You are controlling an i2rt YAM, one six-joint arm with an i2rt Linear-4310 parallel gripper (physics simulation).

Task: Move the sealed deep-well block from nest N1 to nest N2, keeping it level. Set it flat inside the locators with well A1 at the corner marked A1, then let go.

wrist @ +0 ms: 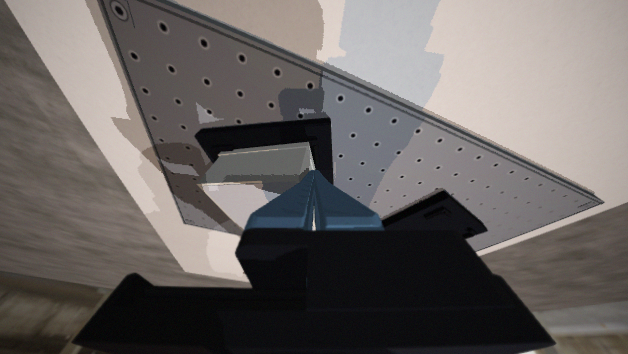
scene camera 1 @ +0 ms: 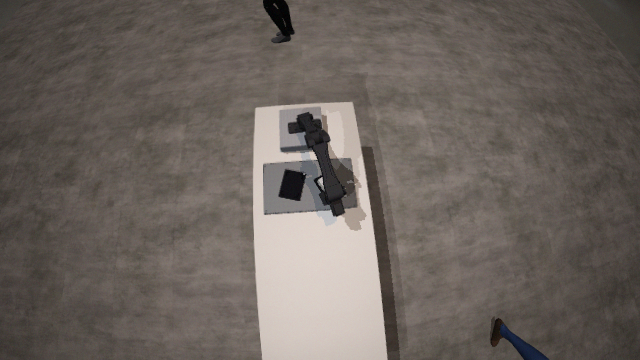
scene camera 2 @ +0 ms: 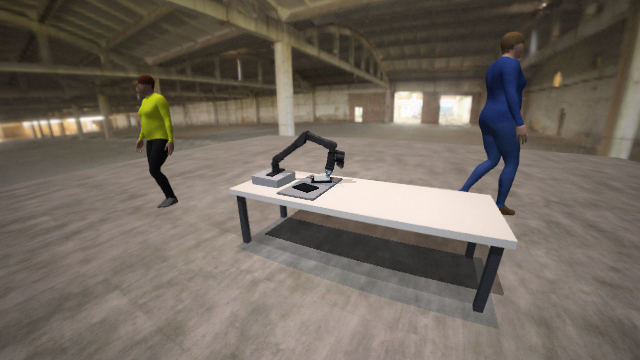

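Seen in the pictures: gripper, between the fingertips: (wrist: pixel 314 176) (scene camera 2: pixel 328 177); arm's base, origin of its link: (scene camera 2: pixel 276 172).
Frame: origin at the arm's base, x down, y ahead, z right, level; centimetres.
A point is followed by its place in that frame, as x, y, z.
Note:
The pale deep-well block (wrist: pixel 260 162) @(2.4, 43.9, -11.9) (scene camera 2: pixel 321 178) @(2.5, 39.5, -5.5) sits in a black nest (wrist: pixel 265 131) @(4.8, 45.3, -12.2) on the perforated plate; part of it also shows beside the arm in scene camera 1. The other black nest (scene camera 1: pixel 292 185) @(4.8, 34.3, 11.3) (scene camera 2: pixel 305 187) @(4.8, 34.6, 13.0) (wrist: pixel 435 214) @(4.3, 40.8, 9.0) holds no block. I cannot read the N1, N2 or A1 marks. My gripper (wrist: pixel 314 176) @(1.7, 44.4, -7.6) (scene camera 2: pixel 328 174) @(1.7, 44.4, -7.6) is shut with nothing between its blue fingers. Its tips are at the block's near right corner in the wrist view; whether they touch it I cannot tell. The fingers hide part of the block, and the arm hides them in scene camera 1.
The grey perforated plate (scene camera 1: pixel 272 200) @(5.9, 41.2, 23.6) (wrist: pixel 400 165) @(6.0, 45.0, 1.4) lies on the white table (scene camera 1: pixel 320 280) @(7.2, 88.1, 3.3) (scene camera 2: pixel 415 205) @(7.3, 111.7, 13.4). The arm stands on a grey base block (scene camera 1: pixel 287 142) @(0.7, 9.1, 11.3) (scene camera 2: pixel 272 181) @(2.4, 7.2, 15.6) at the table's end. A person in yellow (scene camera 2: pixel 155 117) and one in blue (scene camera 2: pixel 502 95) are beyond the table.

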